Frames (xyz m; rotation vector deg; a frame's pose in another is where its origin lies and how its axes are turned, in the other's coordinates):
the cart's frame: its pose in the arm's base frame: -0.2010 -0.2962 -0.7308 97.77 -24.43 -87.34
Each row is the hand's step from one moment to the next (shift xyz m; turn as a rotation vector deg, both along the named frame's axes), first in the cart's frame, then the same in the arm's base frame.
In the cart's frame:
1: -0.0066 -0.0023 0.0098 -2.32 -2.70 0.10
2: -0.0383 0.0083 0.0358 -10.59 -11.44 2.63
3: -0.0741 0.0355 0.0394 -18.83 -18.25 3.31
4: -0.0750 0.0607 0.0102 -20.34 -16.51 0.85
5: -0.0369 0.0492 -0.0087 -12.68 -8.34 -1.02
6: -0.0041 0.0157 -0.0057 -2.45 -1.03 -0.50
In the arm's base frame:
1: -0.0113 0.0028 0.0031 -1.28 3.30 -0.41
2: -0.0401 0.0098 0.0333 -7.67 13.78 -1.15
3: -0.0446 0.0167 0.0777 -11.82 23.63 -0.56
4: -0.0110 0.0111 0.0958 -9.40 24.41 1.65
5: 0.0124 -0.0022 0.0608 -3.91 14.50 2.41
6: 0.0084 -0.0051 0.0141 -0.32 2.54 0.88

